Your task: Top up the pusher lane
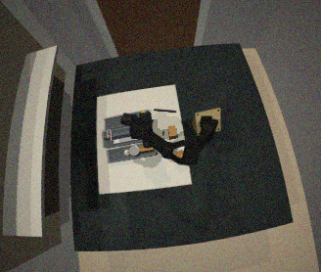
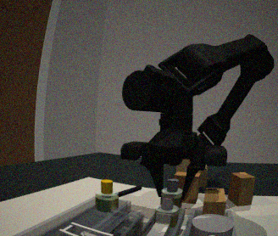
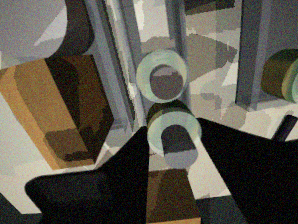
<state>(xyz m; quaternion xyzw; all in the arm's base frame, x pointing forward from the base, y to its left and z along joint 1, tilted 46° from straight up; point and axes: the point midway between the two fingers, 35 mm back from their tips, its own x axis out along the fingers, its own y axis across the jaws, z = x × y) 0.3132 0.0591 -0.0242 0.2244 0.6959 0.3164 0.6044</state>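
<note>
Right now my gripper tip is 70 mm short of the white mat, 10 mm to the left of it and 50 mm above it. Round my gripper tip: grey disc (90 mm ahead, 90 mm to the left, 20 mm below); then thin black stick (100 mm behind, 150 mm to the right, 40 mm below).
</note>
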